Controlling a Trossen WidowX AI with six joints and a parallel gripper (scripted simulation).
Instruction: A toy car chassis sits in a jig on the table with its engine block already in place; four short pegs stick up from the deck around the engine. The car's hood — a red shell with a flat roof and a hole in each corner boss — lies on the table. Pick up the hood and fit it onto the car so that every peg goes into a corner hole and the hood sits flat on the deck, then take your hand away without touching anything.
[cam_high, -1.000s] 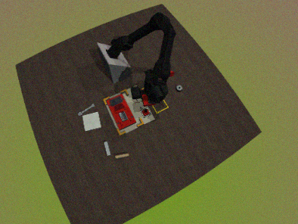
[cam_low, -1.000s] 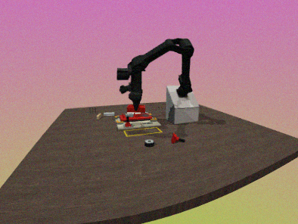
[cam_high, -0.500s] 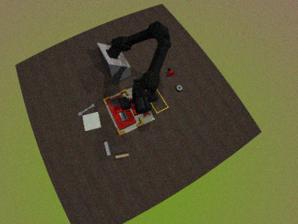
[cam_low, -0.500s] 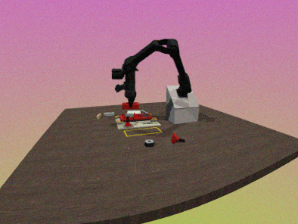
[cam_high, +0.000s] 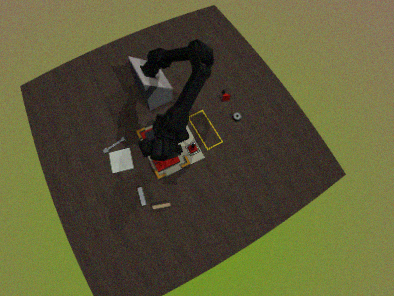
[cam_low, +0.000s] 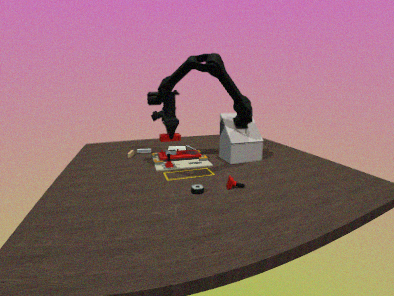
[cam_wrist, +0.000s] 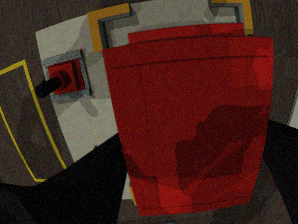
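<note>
My gripper tip is 3 cm past the jig plate, 2 cm to the right of it and 10 cm above it. The rest, counted from my gripper tip: white square: 7 cm behind, 20 cm to the right, 10 cm below; grey bar: 12 cm ahead, 18 cm to the right, 10 cm below; red hood: 1 cm above.
</note>
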